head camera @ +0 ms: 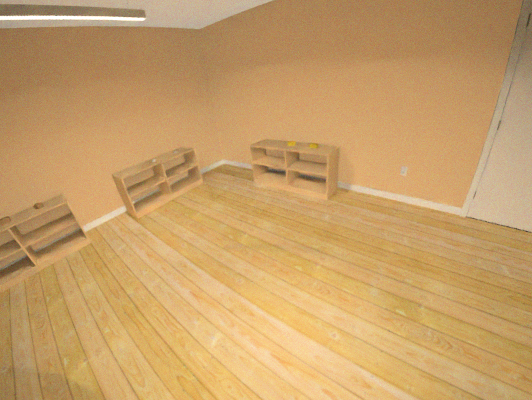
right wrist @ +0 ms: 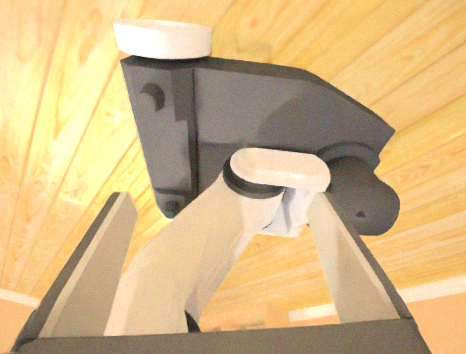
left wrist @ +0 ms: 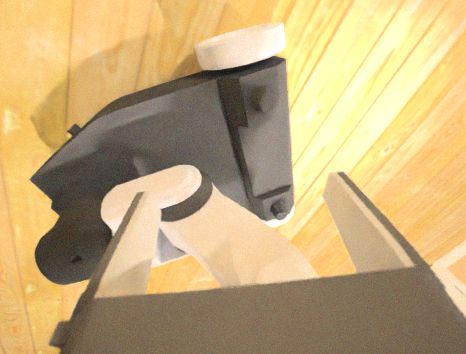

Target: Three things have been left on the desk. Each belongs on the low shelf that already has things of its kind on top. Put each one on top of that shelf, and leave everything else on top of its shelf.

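Frame: origin at the robot's base, x ahead, y left, z up, level; metres.
Where they show: left gripper, fingertip midpoint: (left wrist: pixel 241 193); right gripper, fingertip midpoint: (right wrist: pixel 225 202).
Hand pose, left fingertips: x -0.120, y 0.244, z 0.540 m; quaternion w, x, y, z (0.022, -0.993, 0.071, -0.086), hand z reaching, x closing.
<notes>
After its pixels a point has its place.
Three low wooden shelves show in the head view. The right shelf (head camera: pixel 332 172) {x 2.458, y -0.750, z 0.329 m} by the far wall has two yellow things (head camera: pixel 291 143) {x 2.843, y -0.284, z 0.642 m} (head camera: pixel 313 145) {x 2.653, y -0.547, z 0.643 m} on top. The middle shelf (head camera: pixel 125 192) {x 2.325, y 1.956, z 0.405 m} has a small whitish thing (head camera: pixel 154 160) {x 2.846, y 1.691, z 0.628 m} on top and a faint pale one near its right end. The left shelf (head camera: pixel 75 220) {x 1.812, y 2.387, z 0.346 m}, cut off by the view's edge, has a brown thing (head camera: pixel 38 205) {x 1.691, y 2.637, z 0.652 m} and another brown thing (head camera: pixel 4 220) {x 1.429, y 2.859, z 0.645 m} on top. The desk does not show. My left gripper (left wrist: pixel 241 193) {x -0.120, y 0.244, z 0.540 m} and my right gripper (right wrist: pixel 225 202) {x -0.173, y -0.244, z 0.535 m} are open and empty, with the robot's base and legs beyond their fingers.
A wooden plank floor (head camera: pixel 280 280) {x 1.117, y 0.023, z 0.001 m} lies in front of the shelves. Orange walls (head camera: pixel 380 100) {x 2.387, y -1.263, z 1.185 m} meet in a corner between the middle and right shelves. A white door (head camera: pixel 510 150) {x 1.572, y -2.261, z 0.807 m} is at the far right, with a wall outlet (head camera: pixel 403 171) {x 2.163, y -1.539, z 0.399 m} left of it.
</notes>
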